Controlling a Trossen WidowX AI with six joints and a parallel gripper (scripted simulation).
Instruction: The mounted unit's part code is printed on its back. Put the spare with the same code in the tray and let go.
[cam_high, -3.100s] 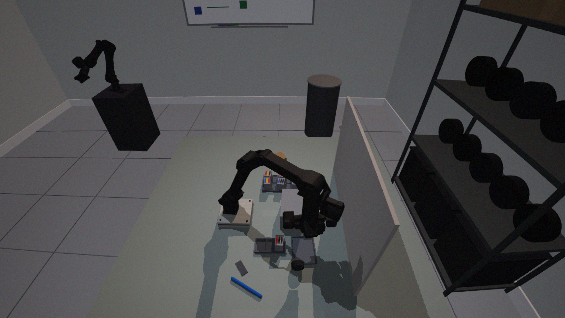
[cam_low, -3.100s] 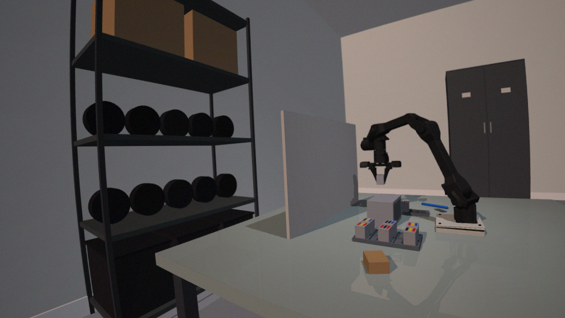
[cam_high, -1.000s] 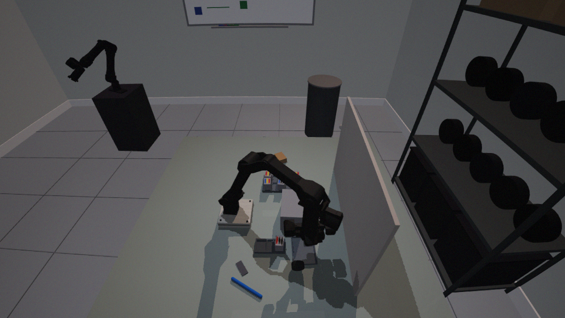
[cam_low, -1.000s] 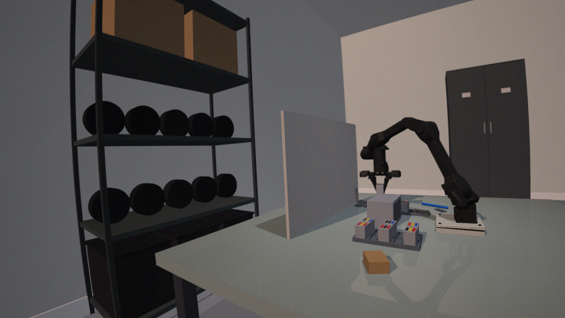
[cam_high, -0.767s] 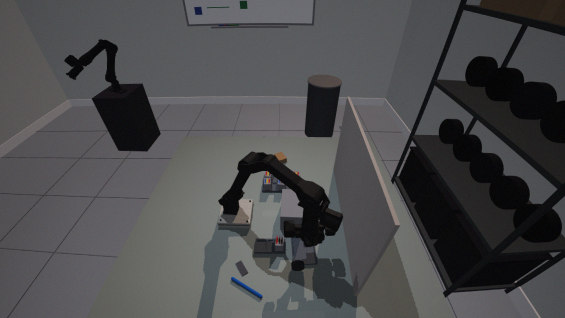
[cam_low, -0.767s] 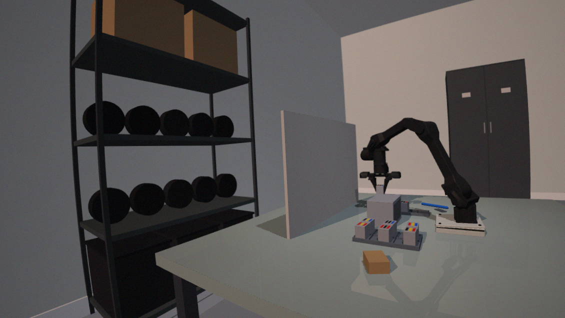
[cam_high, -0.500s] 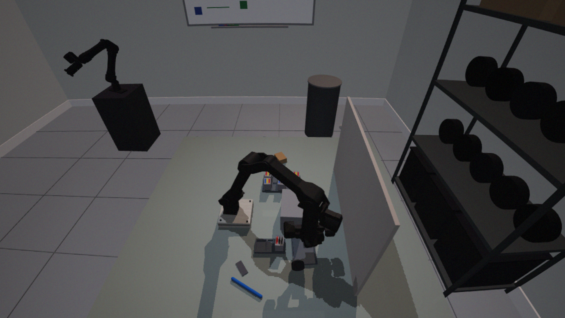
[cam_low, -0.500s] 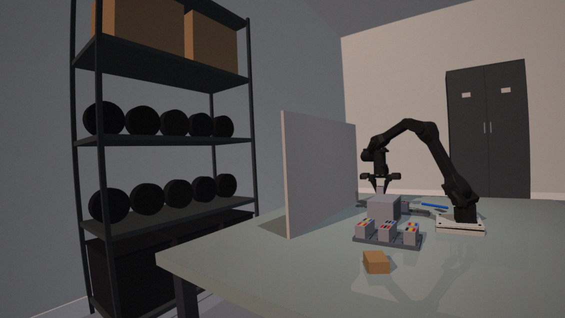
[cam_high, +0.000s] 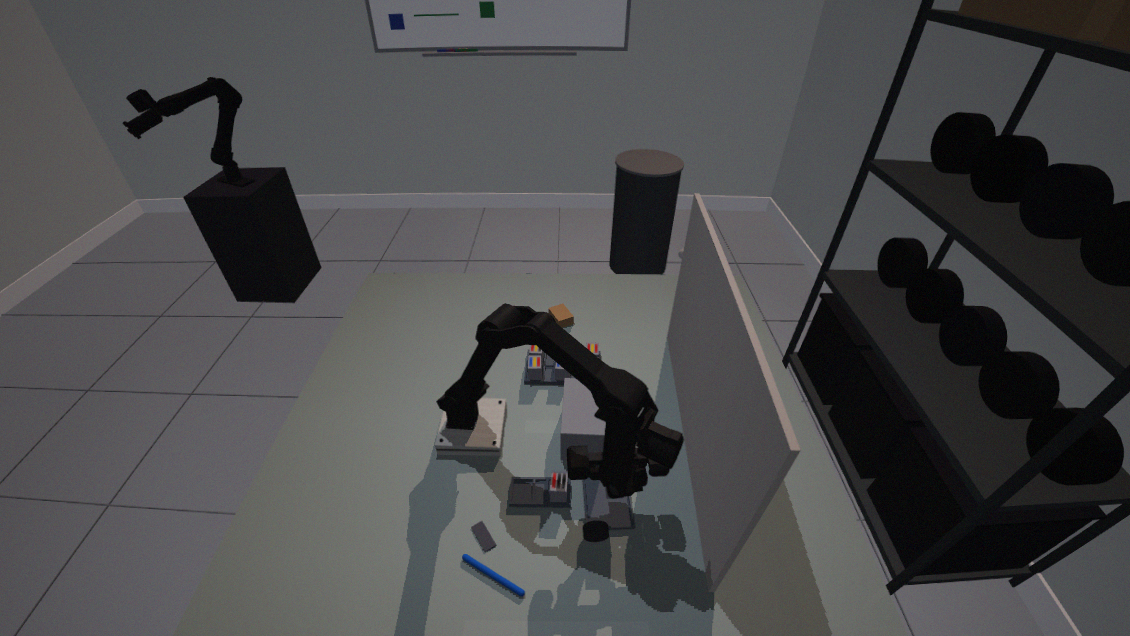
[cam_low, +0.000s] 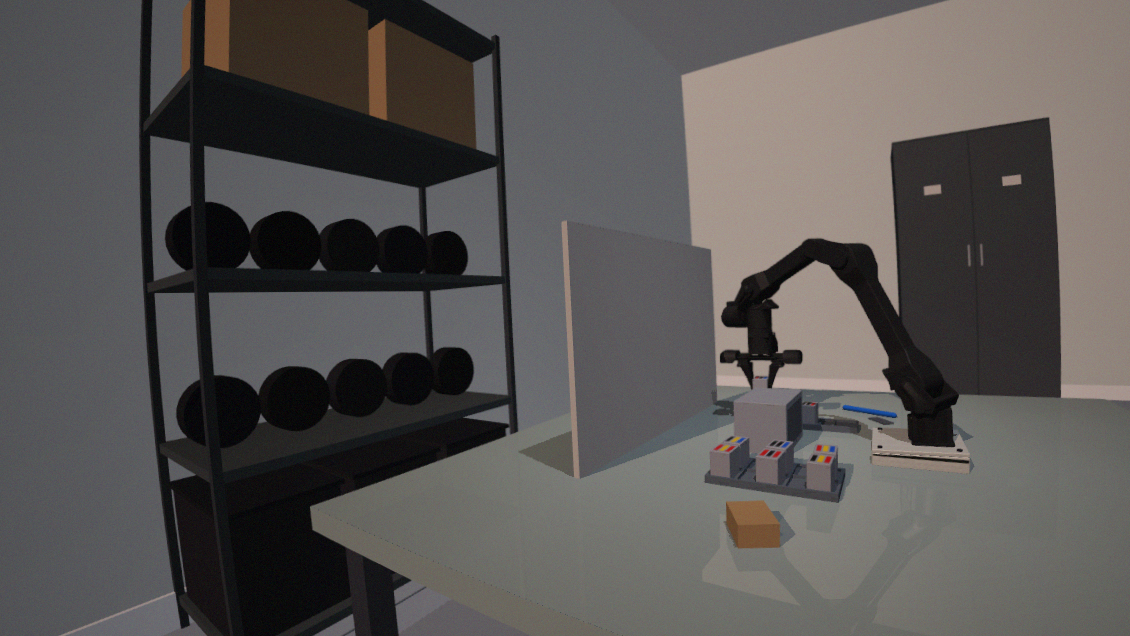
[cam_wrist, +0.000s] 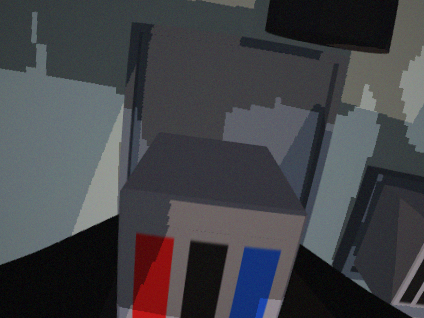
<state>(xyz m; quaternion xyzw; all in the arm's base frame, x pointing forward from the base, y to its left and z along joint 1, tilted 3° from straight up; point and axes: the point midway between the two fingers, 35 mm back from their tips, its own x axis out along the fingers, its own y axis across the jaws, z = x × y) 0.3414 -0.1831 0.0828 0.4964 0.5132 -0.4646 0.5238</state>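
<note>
Now: the dark tray 10 mm behind my gripper tip and 70 mm below it. The rest, counted from my gripper tip: black tape roll: 30 mm behind, 80 mm to the right, 50 mm below; then low grey holder: 150 mm behind, 20 mm to the left, 60 mm below; then grey mounted unit: 60 mm behind, 190 mm to the left, 20 mm below.
</note>
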